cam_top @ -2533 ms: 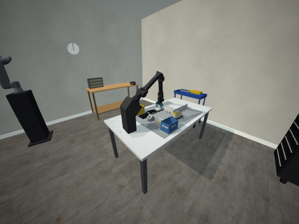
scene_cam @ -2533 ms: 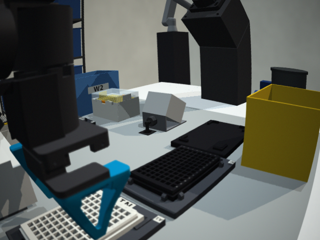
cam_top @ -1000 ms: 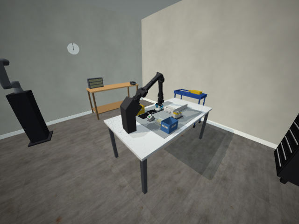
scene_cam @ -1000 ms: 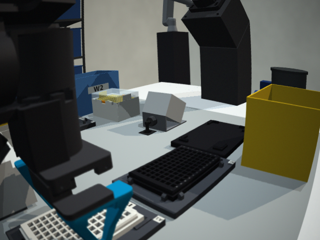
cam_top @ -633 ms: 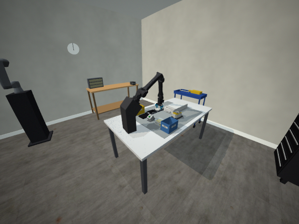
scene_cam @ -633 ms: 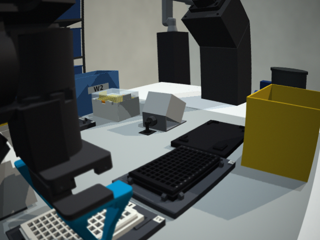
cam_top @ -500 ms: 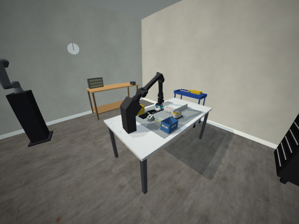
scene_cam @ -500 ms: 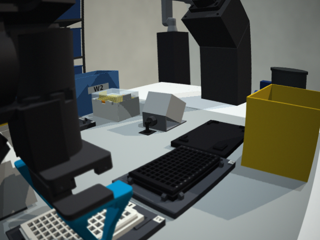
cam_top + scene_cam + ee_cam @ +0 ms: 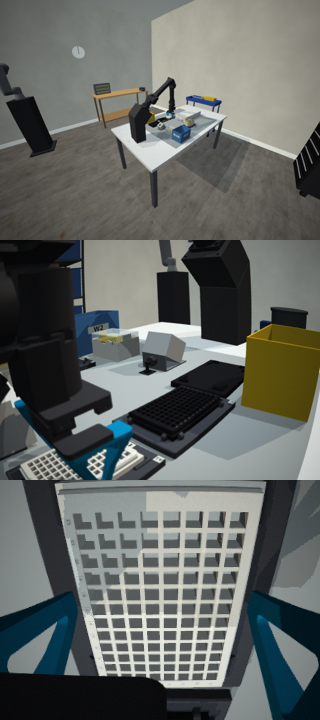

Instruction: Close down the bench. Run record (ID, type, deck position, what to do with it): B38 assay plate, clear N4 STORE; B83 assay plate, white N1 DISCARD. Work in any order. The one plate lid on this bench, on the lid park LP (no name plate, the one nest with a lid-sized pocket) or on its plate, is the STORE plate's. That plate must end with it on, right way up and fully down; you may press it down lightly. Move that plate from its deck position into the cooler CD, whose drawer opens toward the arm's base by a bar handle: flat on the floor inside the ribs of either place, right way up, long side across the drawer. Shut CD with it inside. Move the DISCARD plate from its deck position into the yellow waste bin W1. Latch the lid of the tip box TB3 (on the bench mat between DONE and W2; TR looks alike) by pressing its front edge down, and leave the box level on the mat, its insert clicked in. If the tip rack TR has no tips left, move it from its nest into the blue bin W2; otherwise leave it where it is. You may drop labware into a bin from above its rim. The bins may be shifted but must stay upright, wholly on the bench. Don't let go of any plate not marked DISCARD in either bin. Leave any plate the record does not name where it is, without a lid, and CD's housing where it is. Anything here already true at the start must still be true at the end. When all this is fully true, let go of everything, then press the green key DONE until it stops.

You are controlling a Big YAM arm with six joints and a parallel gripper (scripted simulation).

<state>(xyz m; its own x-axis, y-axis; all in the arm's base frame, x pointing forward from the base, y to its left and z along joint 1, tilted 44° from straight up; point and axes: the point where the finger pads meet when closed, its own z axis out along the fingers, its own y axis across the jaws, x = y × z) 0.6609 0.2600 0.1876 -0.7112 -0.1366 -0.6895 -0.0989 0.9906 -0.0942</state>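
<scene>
Now: hand right at the white plate. Also, from my hand: black plate: 180 mm behind, 20 mm to the right; then clear plate lid: 180 mm to the right, 120 mm ahead; then nest N1: 20 mm below.
</scene>
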